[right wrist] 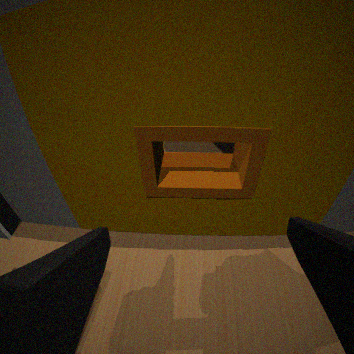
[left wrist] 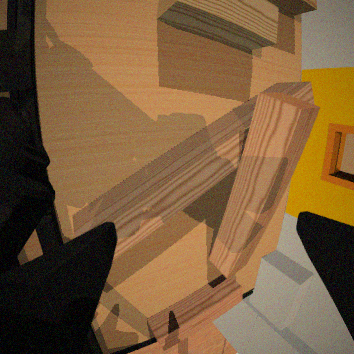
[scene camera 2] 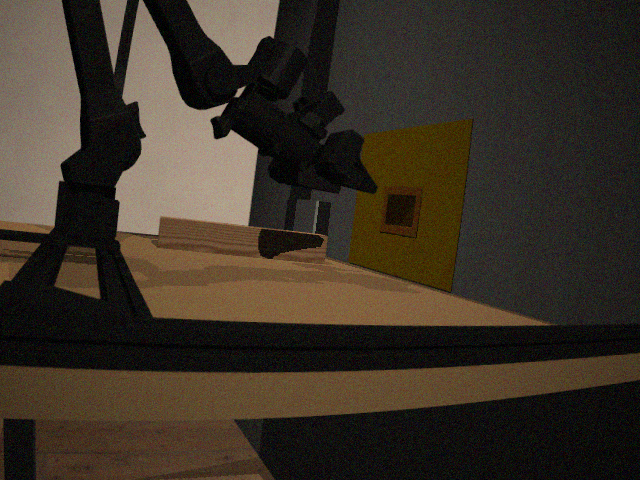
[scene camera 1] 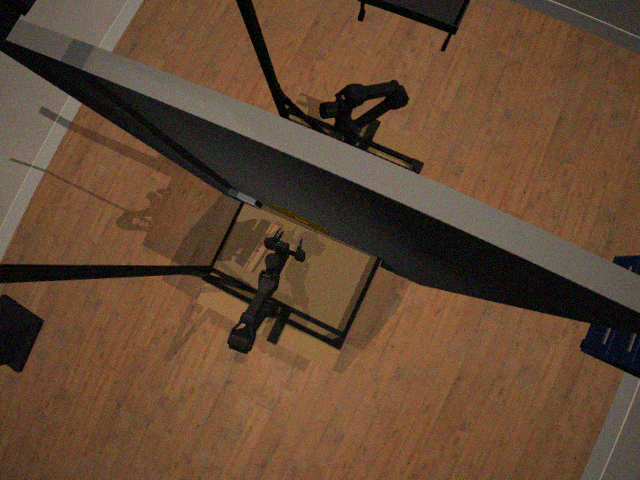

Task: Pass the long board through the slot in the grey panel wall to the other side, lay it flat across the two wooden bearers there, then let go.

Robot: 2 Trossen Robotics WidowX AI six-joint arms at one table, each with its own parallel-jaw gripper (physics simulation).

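Note:
The grey panel wall (scene camera 1: pixel 320 144) (scene camera 2: pixel 542 155) carries a yellow plate (scene camera 2: pixel 429 149) (left wrist: pixel 325 90) (right wrist: pixel 200 75) around the framed slot (scene camera 2: pixel 418 206) (left wrist: pixel 331 150) (right wrist: pixel 200 193). In the left wrist view two long wooden pieces cross: one (left wrist: pixel 265 180) slants over the other (left wrist: pixel 175 180). I cannot tell which is the long board. My left gripper (left wrist: pixel 208 227) is open, with both below its camera. My right gripper (scene camera 1: pixel 290 236) (right wrist: pixel 199 232) is open, facing the slot from the other side. A wooden bar (scene camera 2: pixel 206 235), seemingly a bearer, lies beyond it; a second bearer cannot be made out.
In the left wrist view a short wooden piece (left wrist: pixel 195 307) lies by the table's edge and a paler block (left wrist: pixel 225 22) shows at the top. A light grey object (scene camera 1: pixel 245 197) stands against the wall at the right-arm table's corner. Blue bins (scene camera 1: pixel 610 341) are farther right.

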